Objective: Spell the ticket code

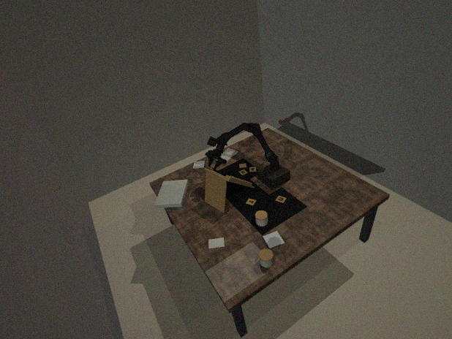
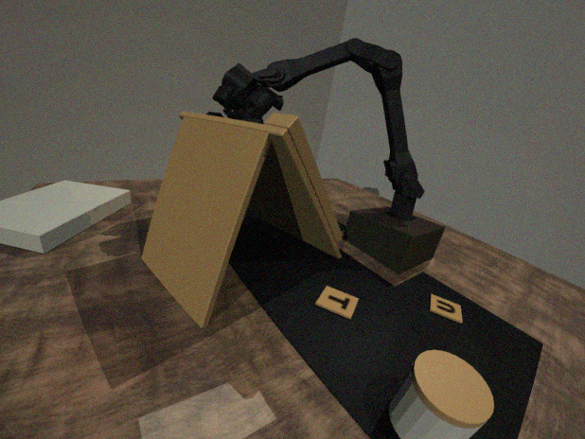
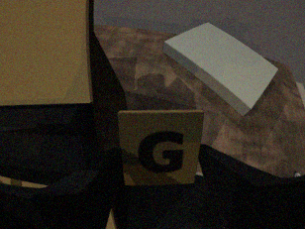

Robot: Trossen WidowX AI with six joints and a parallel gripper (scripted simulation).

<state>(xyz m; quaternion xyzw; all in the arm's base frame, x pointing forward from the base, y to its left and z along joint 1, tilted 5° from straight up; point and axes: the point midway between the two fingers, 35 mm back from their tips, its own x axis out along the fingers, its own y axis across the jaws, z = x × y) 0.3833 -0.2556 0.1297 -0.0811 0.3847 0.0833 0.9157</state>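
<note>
Now: the white ticket 11 cm to the left of my gripper tip, 9 cm behind it and 8 cm below it. Round my gripper tip: tan tile marked g right at my gripper tip; then white box 32 cm ahead, 15 cm below, 14 cm to the right; then black mat 25 cm to the left, 20 cm behind, 17 cm below.
</note>
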